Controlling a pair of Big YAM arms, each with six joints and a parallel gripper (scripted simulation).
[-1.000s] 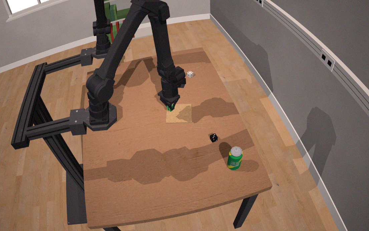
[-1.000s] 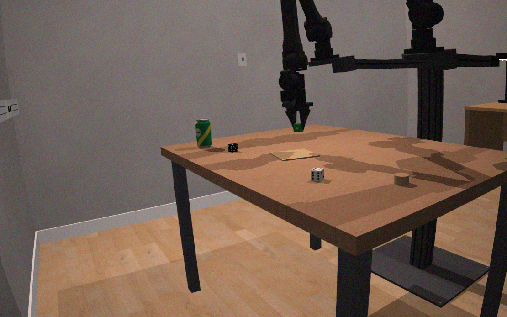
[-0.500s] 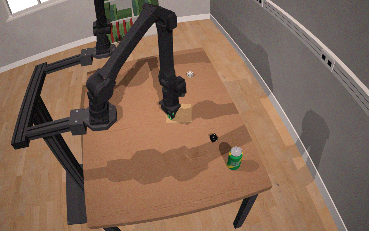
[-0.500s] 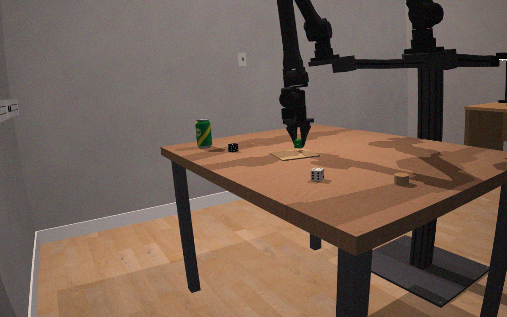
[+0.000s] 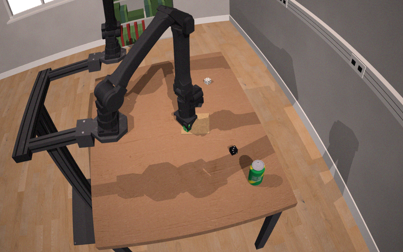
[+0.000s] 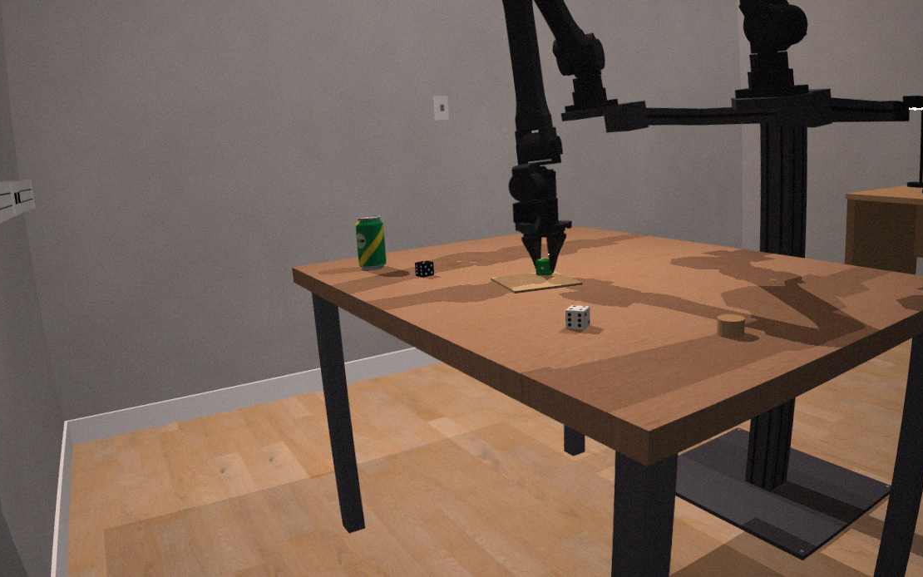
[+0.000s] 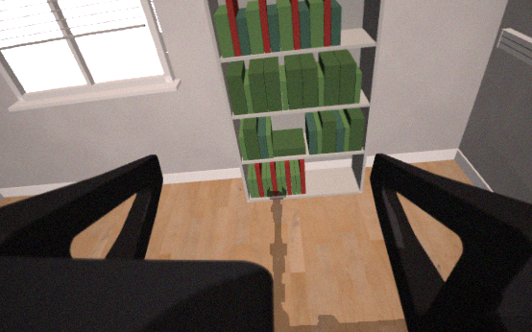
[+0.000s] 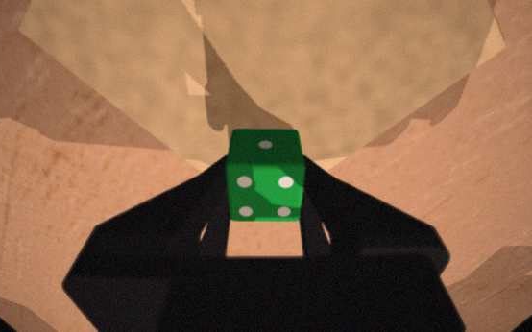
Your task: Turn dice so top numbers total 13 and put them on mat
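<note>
Now: the green die right at my right hand. Also, from my right hand: small wooden cylinder 520 mm to the left, 50 mm ahead, 10 mm below; then mat 50 mm ahead, 30 mm to the left, 20 mm below.
</note>
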